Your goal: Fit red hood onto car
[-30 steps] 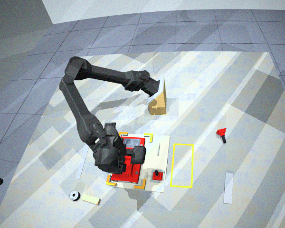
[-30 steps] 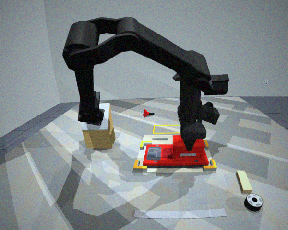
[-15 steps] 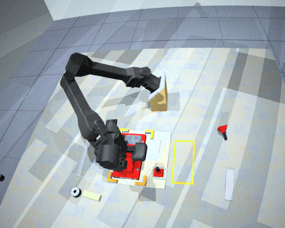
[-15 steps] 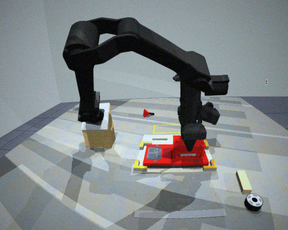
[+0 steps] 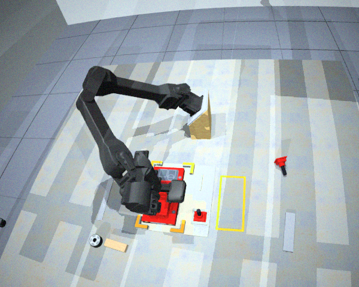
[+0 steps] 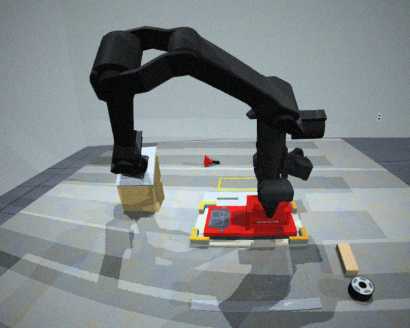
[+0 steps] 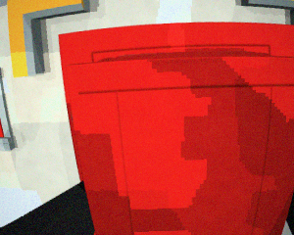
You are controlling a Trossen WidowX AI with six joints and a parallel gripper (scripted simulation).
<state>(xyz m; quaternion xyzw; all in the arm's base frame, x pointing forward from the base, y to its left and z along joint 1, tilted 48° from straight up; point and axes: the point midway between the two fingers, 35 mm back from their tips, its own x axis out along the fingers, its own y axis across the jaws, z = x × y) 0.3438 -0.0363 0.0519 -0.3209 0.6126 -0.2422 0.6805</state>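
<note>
Now: the grey engine block 3 cm below my gripper tip. Round my gripper tip: wooden block (16 cm ahead, 11 cm to the right, 4 cm below); then red hood (right at my gripper tip); then black post (12 cm to the left, 2 cm below, 2 cm ahead).
</note>
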